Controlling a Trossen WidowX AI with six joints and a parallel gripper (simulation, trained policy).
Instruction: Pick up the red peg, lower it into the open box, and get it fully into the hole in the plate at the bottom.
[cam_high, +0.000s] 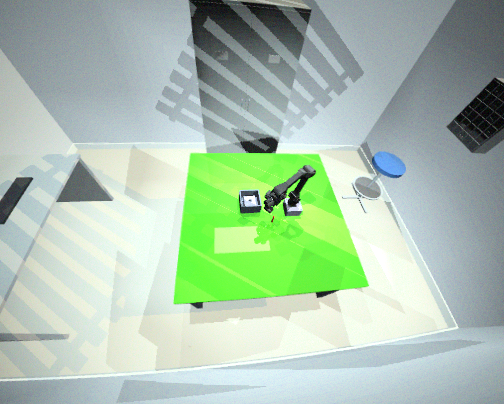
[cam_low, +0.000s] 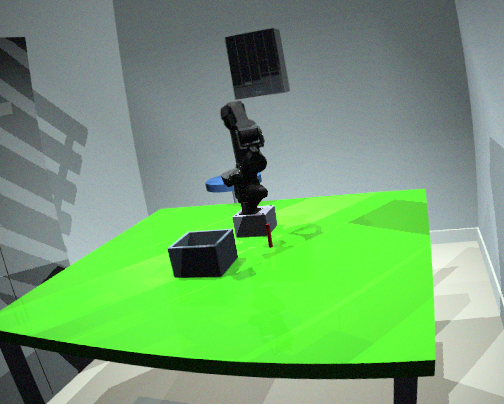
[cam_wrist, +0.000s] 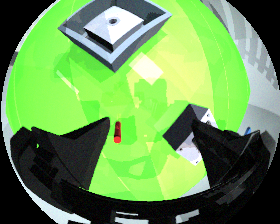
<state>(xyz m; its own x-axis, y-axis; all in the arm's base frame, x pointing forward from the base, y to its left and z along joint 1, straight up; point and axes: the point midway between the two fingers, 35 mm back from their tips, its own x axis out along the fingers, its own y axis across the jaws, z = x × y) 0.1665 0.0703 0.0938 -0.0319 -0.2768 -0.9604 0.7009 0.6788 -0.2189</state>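
The red peg is 10 mm behind my gripper tip, 70 mm to the left of it and 100 mm below it. Also, from my gripper tip: dark box: 170 mm ahead, 90 mm to the right, 110 mm below.
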